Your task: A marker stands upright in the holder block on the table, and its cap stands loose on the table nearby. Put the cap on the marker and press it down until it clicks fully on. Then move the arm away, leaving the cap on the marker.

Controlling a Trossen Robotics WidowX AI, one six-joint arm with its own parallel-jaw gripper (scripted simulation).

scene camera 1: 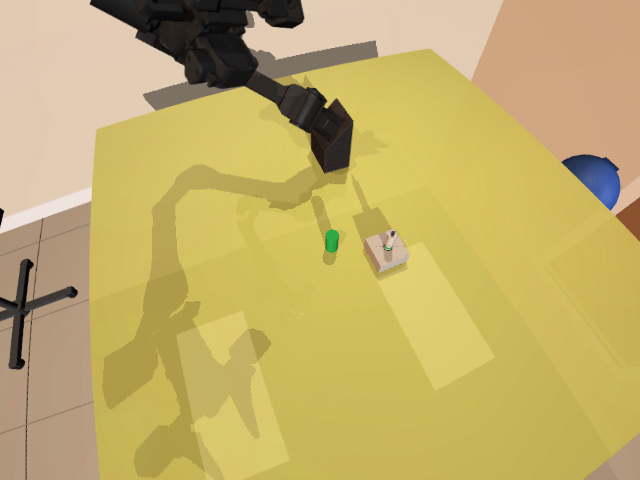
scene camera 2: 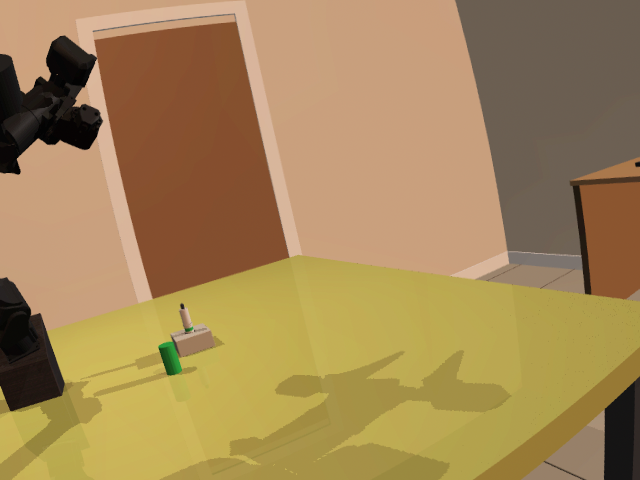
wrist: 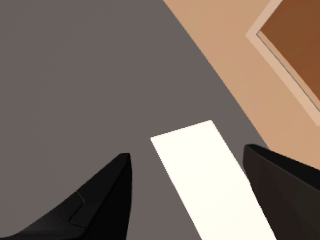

Observation:
I see my gripper [scene camera 2: 89,67].
My gripper shows as well in the wrist view [wrist: 188,158].

